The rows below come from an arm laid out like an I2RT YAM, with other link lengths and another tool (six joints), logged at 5 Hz.
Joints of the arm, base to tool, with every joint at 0 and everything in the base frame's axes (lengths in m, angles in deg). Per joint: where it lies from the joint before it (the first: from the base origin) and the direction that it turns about. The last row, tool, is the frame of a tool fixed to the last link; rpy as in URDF.
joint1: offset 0 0 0.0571 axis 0 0 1
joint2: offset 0.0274 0.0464 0.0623 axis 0 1 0
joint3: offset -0.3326 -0.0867 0 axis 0 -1 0
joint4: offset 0.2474 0.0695 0.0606 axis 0 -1 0
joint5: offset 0.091 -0.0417 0.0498 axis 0 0 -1
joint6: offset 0.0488 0 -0.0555 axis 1 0 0
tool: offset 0.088 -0.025 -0.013 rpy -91.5 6.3 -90
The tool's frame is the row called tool.
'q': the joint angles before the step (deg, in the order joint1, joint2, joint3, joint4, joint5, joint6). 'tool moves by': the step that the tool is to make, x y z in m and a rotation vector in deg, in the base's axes. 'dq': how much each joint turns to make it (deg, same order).
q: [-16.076, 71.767, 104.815, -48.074, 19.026, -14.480]
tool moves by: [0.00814, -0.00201, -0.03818, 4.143, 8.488, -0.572]
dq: [0.022, 2.645, 0.000, -7.258, 0.001, 1.836]
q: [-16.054, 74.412, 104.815, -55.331, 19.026, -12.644]
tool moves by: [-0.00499, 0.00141, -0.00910, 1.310, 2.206, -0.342]
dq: [-0.023, 0.001, 0.001, -2.732, -0.001, 0.764]
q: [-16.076, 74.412, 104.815, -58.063, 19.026, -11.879]
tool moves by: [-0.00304, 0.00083, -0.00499, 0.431, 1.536, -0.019]
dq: [0.001, 0.000, -0.001, -1.594, 0.023, -0.001]
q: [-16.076, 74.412, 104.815, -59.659, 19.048, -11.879]
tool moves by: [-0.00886, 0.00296, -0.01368, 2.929, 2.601, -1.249]
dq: [-0.001, 0.000, 0.000, -4.152, -0.023, 2.578]
